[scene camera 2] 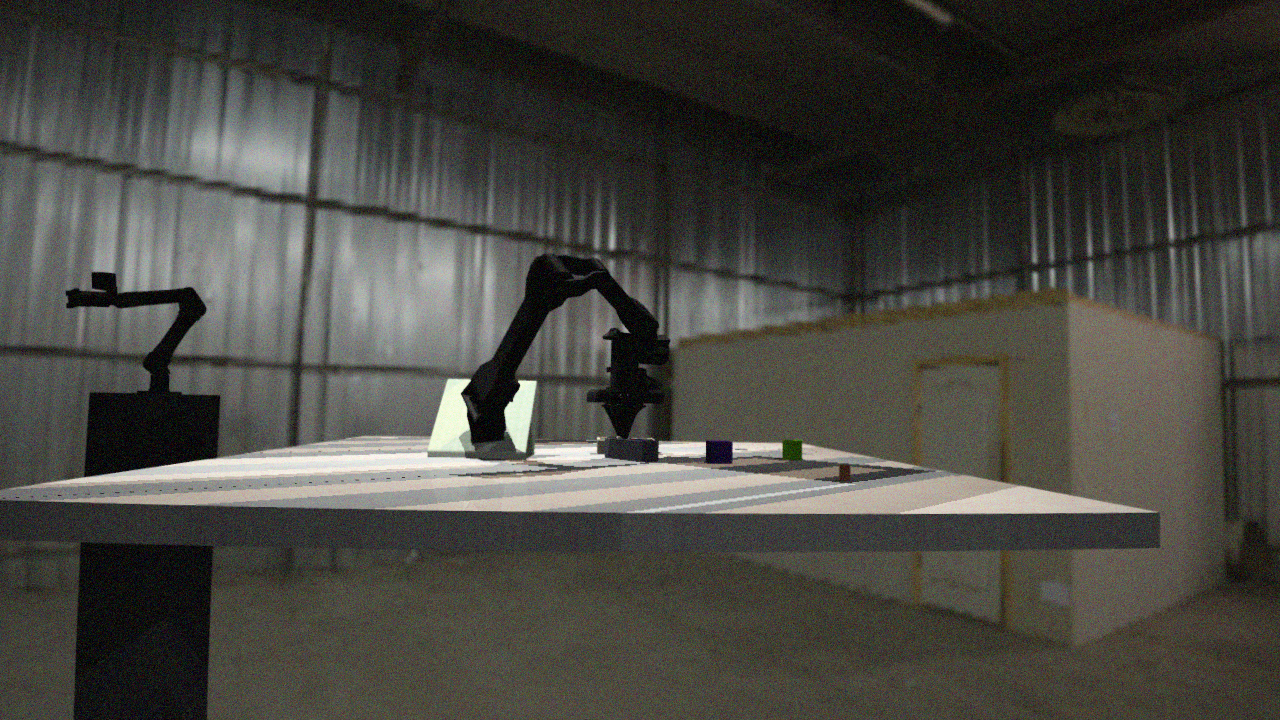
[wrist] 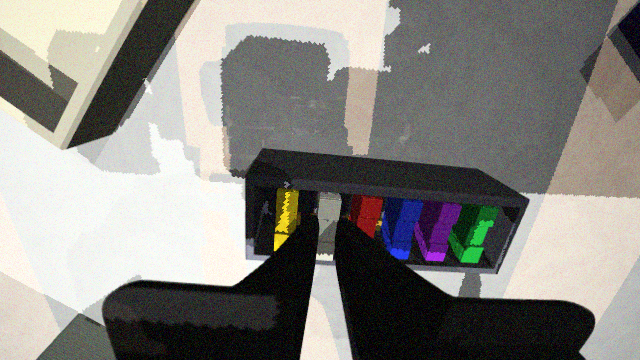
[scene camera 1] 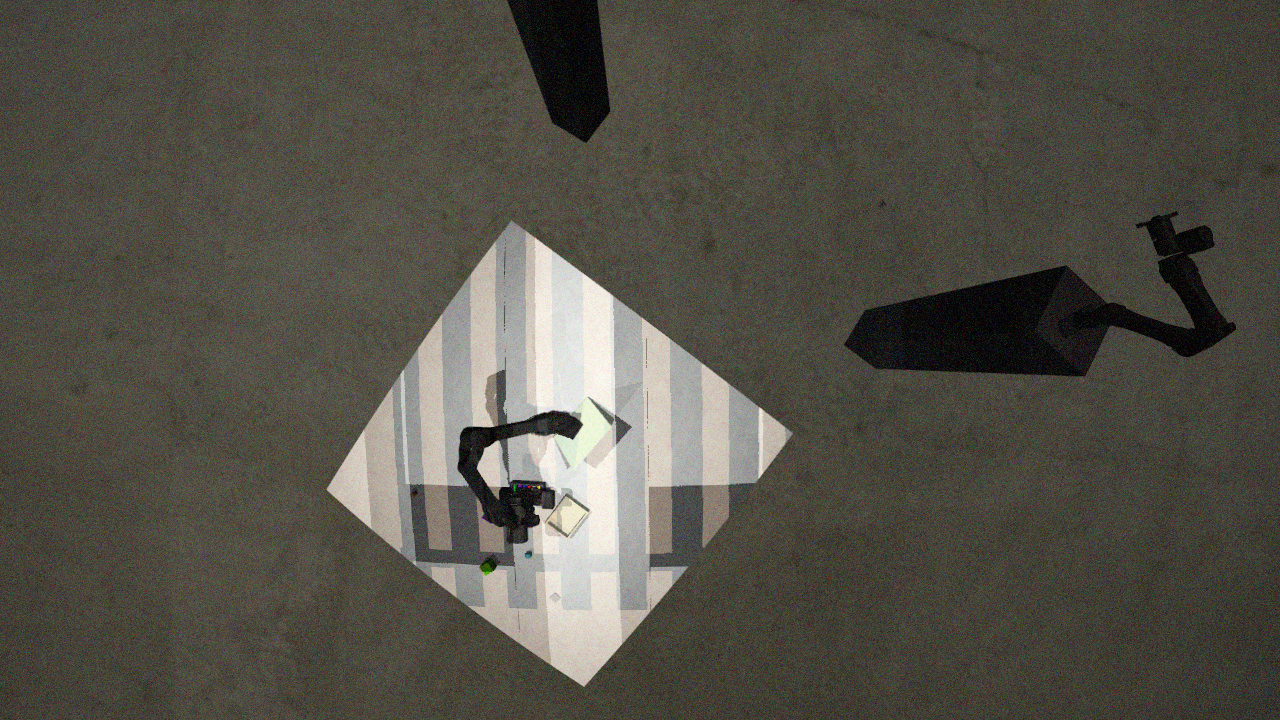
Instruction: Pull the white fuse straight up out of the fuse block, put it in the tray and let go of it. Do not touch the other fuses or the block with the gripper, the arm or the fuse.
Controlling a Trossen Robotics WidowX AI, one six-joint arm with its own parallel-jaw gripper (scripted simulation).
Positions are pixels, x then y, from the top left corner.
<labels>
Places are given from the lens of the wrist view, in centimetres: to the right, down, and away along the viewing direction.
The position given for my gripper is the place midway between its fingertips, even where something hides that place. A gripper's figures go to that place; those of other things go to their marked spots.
my gripper (wrist: 326,225): 0, 2, 11
white fuse (wrist: 329,203): 0, 1, 10
yellow fuse (wrist: 287,199): -1, 1, 11
red fuse (wrist: 365,210): 2, 1, 11
</labels>
